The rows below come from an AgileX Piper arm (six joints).
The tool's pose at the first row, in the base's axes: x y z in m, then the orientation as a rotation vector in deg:
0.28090, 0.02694, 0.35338, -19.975, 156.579, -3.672
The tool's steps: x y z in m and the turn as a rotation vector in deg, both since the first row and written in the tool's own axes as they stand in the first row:
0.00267, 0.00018, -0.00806, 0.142, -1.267, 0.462
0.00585, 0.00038, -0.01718, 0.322, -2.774, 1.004
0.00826, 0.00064, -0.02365, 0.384, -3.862, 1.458
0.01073, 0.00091, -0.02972, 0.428, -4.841, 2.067
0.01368, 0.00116, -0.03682, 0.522, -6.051, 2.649
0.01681, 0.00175, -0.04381, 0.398, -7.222, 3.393
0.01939, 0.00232, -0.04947, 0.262, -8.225, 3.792
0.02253, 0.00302, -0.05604, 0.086, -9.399, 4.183
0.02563, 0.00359, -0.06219, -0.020, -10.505, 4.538
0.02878, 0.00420, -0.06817, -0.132, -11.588, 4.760
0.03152, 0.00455, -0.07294, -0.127, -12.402, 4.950
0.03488, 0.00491, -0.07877, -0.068, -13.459, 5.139
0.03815, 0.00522, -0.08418, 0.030, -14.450, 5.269
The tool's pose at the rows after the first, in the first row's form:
0.27541, 0.02642, 0.35984, -19.231, 155.381, -3.500
0.26906, 0.02579, 0.36709, -18.361, 153.950, -3.314
0.26439, 0.02542, 0.37217, -17.673, 152.932, -3.074
0.25982, 0.02504, 0.37686, -16.793, 152.041, -2.790
0.25443, 0.02452, 0.38232, -15.931, 150.908, -2.541
0.24884, 0.02428, 0.38758, -14.922, 149.856, -1.970
0.24425, 0.02417, 0.39182, -14.388, 148.925, -1.509
0.23878, 0.02404, 0.39668, -13.871, 147.826, -0.972
0.23354, 0.02380, 0.40118, -13.389, 146.780, -0.552
0.22831, 0.02358, 0.40550, -13.086, 145.742, -0.167
0.22397, 0.02322, 0.40888, -12.806, 144.954, 0.012
0.21867, 0.02271, 0.41300, -12.506, 143.918, 0.160
0.21362, 0.02217, 0.41678, -12.275, 142.938, 0.231

